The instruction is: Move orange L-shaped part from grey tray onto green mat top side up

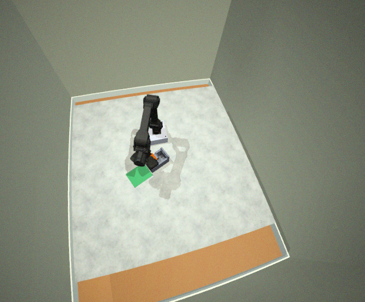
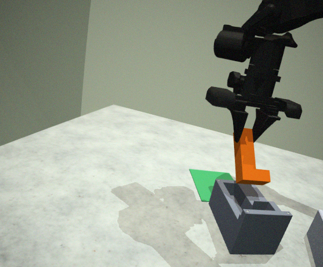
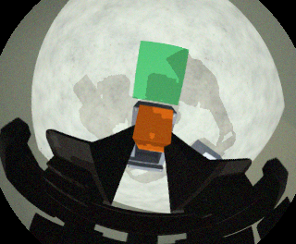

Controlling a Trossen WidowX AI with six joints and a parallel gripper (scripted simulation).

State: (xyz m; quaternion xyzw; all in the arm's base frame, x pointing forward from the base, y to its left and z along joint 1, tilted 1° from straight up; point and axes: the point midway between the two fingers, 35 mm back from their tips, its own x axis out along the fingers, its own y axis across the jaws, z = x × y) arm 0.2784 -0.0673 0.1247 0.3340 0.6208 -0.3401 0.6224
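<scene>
The green mat lies 4 cm ahead of my gripper tip, 7 cm to the right of it and 17 cm below it. Round my gripper tip: orange L-shaped part (3 cm behind, 2 cm to the left, 3 cm below).
</scene>
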